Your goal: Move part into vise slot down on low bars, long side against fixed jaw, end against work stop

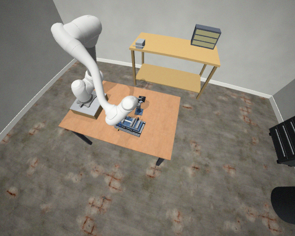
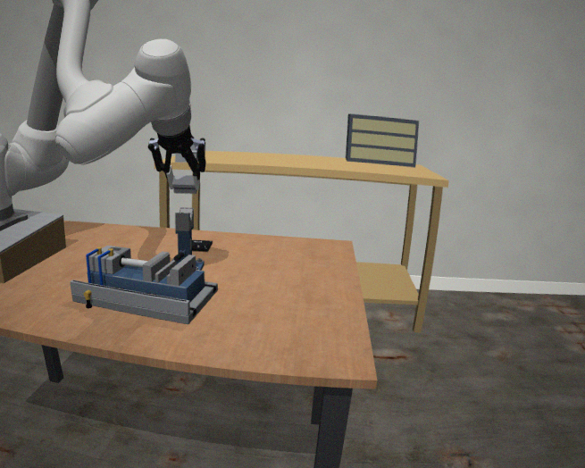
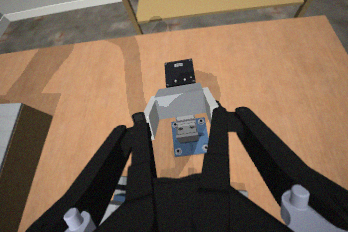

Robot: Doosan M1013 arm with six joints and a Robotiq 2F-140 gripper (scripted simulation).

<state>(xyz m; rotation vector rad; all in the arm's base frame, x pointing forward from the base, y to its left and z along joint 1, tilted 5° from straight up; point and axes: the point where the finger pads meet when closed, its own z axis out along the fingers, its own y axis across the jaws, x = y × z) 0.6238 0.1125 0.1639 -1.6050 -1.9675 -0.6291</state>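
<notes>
My gripper is now 2 cm to the right of the V-block post and 19 cm above it. Also, from my hand: work stop (4 cm ahead, 14 cm to the right, 16 cm below); V-block base (2 cm to the left, 24 cm below); part (2 cm to the left, 2 cm below).
</notes>
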